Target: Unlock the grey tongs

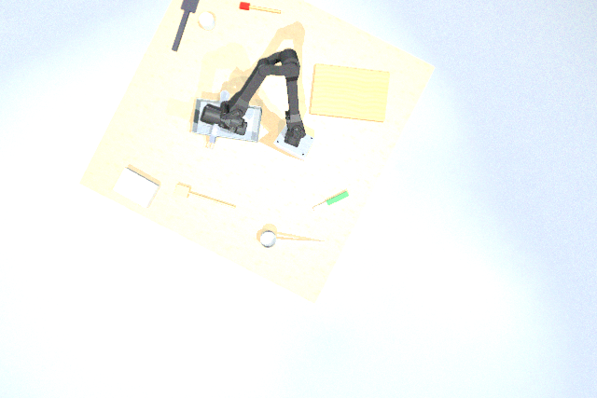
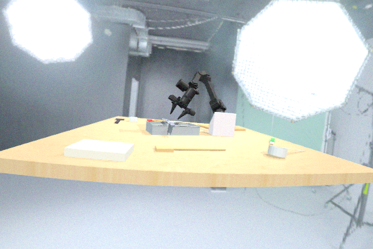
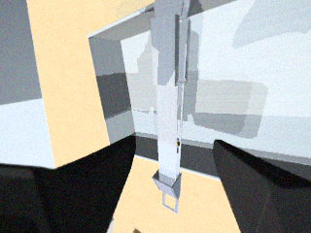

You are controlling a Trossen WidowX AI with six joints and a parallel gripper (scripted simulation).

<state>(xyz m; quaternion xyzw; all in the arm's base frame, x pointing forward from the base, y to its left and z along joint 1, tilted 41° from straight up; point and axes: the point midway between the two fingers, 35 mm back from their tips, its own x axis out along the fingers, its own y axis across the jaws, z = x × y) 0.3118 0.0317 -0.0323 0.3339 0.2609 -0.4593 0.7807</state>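
The roasting tin lies 30 mm to the right of my gripper tip and 70 mm below it. From my gripper tip the other things lie so: white block: 290 mm ahead, 440 mm to the left, 90 mm below; green-handled tool: 600 mm behind, 150 mm to the left, 100 mm below; black spatula: 390 mm ahead, 430 mm to the right, 100 mm below.
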